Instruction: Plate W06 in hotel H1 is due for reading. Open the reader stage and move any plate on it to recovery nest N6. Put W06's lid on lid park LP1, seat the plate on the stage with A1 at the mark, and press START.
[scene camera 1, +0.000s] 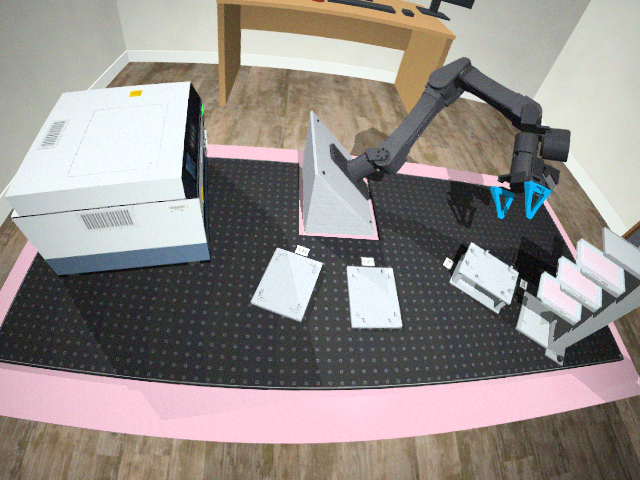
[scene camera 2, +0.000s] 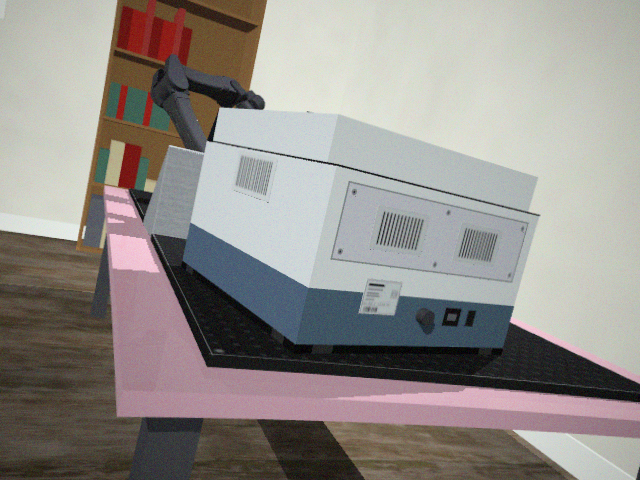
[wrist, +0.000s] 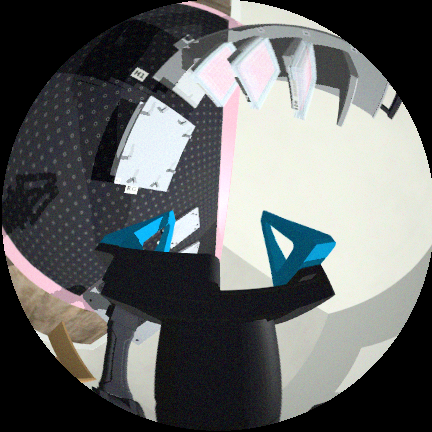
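Where they show: gripper, fingertip midpoint: (scene camera 1: 513, 218) (wrist: 217, 214); arm's base, link origin: (scene camera 1: 349, 173).
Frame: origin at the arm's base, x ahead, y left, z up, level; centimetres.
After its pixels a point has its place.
Note:
Hotel H1 (scene camera 1: 594, 328) @(x 52.2, y 54.8, z 8.0 cm) (wrist: 370, 95) stands at the right end of the bench. Three pink-topped lidded plates sit in it: a lower one (scene camera 1: 558, 297) @(x 42.2, y 50.2, z 5.3 cm) (wrist: 216, 75) @(x 38.7, y 50.2, z 5.3 cm), a middle one (scene camera 1: 578, 283) @(x 42.4, y 50.3, z 12.4 cm) (wrist: 256, 72) @(x 38.8, y 50.2, z 12.4 cm) and an upper one (scene camera 1: 600, 266) @(x 42.3, y 50.6, z 19.5 cm) (wrist: 302, 77) @(x 35.2, y 48.9, z 19.3 cm). Their labels are too blurred to tell which is W06. My gripper (scene camera 1: 515, 217) @(x 27.5, y 33.8, z 16.3 cm) (wrist: 217, 214) @(x 27.5, y 33.8, z 16.3 cm) is open and empty, in the air behind the hotel and the RG stand. The white reader (scene camera 1: 118, 129) @(x 14.7, y -56.1, z 20.2 cm) (scene camera 2: 258, 206) @(x -4.4, y -65.7, z 7.1 cm) stands at the left; its stage and START button cannot be made out. Two flat pale nests (scene camera 1: 287, 284) @(x 33.9, y -16.2, z -6.4 cm) (scene camera 1: 374, 297) @(x 36.2, y 4.6, z -6.6 cm) have unreadable tags.
The raised RG stand (scene camera 1: 485, 273) @(x 31.1, y 35.2, z -1.6 cm) (wrist: 155, 145) @(x 30.3, y 37.7, z -1.6 cm) is left of the hotel in scene camera 1. The arm's slanted grey mount (scene camera 1: 336, 206) @(x 15.8, y -5.2, z 2.1 cm) stands between the reader and the gripper. The black perforated board (scene camera 1: 206, 335) @(x 47.3, y -33.3, z -7.6 cm) lies on the pink table (scene camera 1: 289, 413) @(x 62.7, y -15.1, z -8.9 cm) (scene camera 2: 258, 397) @(x -7.2, y -90.0, z -9.1 cm).

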